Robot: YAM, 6 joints.
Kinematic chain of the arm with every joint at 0, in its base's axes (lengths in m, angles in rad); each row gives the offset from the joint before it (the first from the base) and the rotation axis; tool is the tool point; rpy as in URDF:
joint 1: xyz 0 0 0.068 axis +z
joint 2: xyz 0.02 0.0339 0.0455 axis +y
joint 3: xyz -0.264 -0.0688 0 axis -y
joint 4: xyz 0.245 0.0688 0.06 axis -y
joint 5: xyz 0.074 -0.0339 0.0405 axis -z
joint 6: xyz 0.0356 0 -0.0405 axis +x
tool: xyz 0 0 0 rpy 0 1.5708 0
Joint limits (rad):
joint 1: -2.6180..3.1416
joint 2: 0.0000..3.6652
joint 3: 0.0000..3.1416
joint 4: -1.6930..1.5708
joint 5: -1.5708..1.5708
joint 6: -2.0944..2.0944
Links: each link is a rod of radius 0.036 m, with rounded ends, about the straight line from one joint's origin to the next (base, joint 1, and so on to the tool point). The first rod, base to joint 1, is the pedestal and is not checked.
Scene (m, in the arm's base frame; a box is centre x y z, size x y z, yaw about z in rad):
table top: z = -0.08
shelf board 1: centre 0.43 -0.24 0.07 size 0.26 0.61 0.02 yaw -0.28
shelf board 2: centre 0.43 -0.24 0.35 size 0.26 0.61 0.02 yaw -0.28
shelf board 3: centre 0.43 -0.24 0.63 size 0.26 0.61 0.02 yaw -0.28
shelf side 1: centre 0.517 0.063 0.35 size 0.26 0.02 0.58 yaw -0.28
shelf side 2: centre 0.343 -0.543 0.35 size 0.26 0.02 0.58 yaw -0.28
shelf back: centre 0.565 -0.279 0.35 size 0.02 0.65 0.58 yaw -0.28
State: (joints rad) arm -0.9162 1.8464 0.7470 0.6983 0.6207 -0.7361
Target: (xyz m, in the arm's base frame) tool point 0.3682 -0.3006 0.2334
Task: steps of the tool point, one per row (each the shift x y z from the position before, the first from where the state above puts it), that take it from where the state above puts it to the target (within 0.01 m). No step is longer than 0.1 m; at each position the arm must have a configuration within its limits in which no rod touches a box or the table.
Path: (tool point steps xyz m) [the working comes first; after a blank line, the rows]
Joints at the target: -0.6463 2.0682 1.3543 0.7423 0.5373 -0.7361
Straight joint move there: clear.

1: 0.0578 -0.0151 0.0305
2: 0.0577 -0.0030 0.0326
3: 0.0552 0.0088 0.0340

